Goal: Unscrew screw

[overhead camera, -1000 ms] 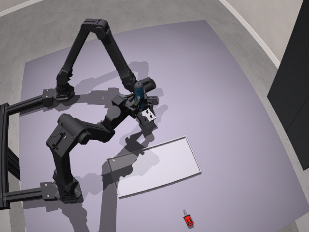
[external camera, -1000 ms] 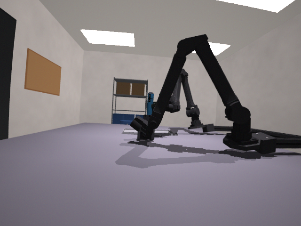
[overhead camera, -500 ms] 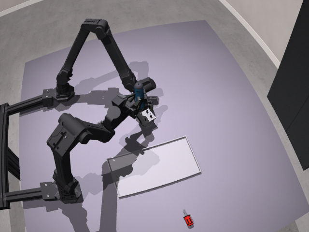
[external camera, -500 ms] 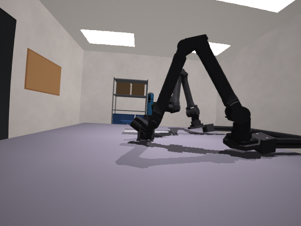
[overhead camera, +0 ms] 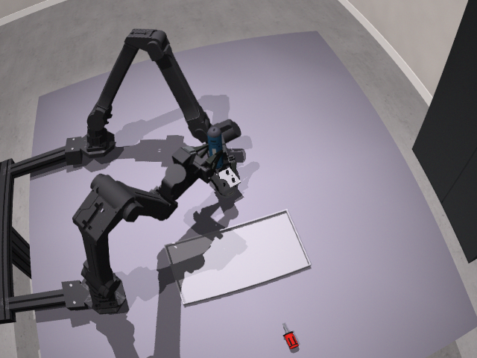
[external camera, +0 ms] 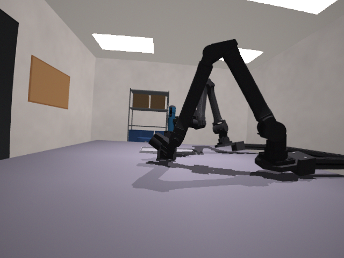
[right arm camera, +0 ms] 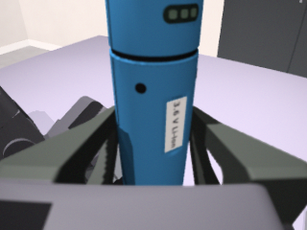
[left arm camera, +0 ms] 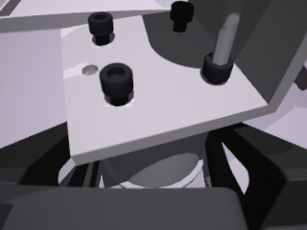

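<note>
The joint module body lies 1 cm above my left hand. From my left hand the other things lie so: white tray (26 cm to the right, 2 cm below, 2 cm behind); white bracket (5 cm above); red hand screwdriver (57 cm to the right, 8 cm ahead, 1 cm below).
</note>
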